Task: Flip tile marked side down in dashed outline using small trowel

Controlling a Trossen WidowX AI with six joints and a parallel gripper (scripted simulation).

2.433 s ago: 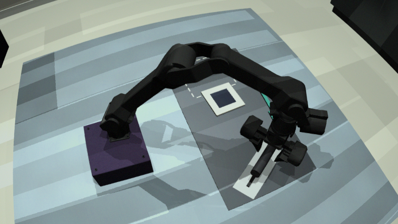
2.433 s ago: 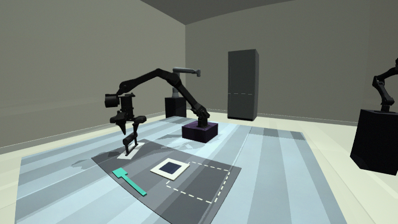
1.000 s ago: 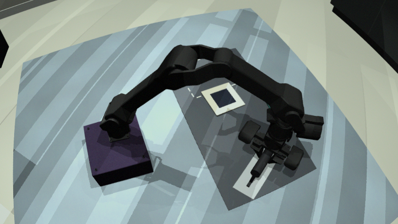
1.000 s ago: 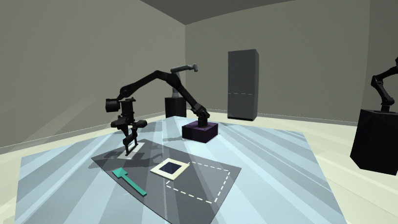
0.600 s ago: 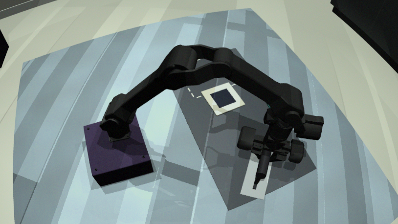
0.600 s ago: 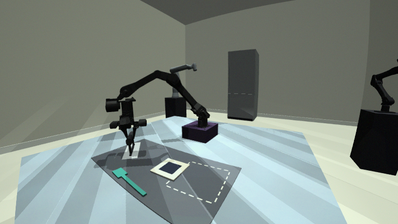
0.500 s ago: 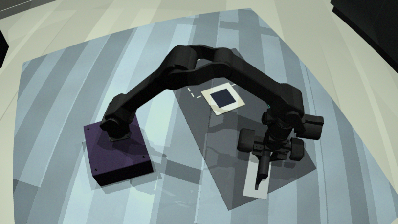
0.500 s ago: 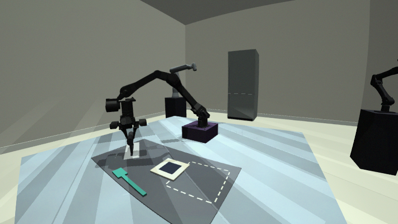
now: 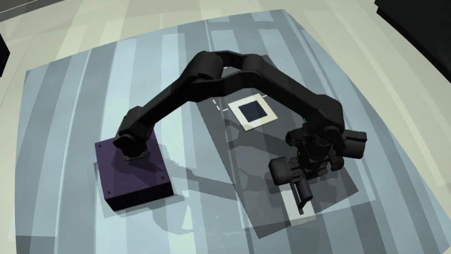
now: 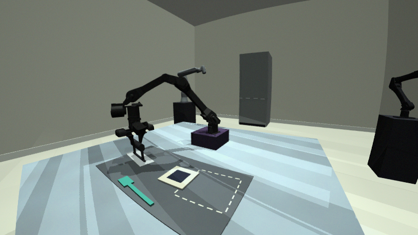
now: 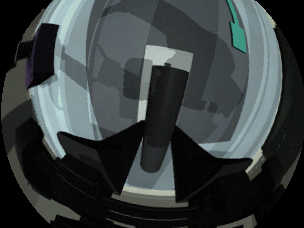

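Now: the trowel 3 cm below my gripper tip and 2 cm to the left of it. Round my gripper tip: teal tool 22 cm to the left, 14 cm ahead, 6 cm below; tile 30 cm to the left, 6 cm below, 2 cm behind.
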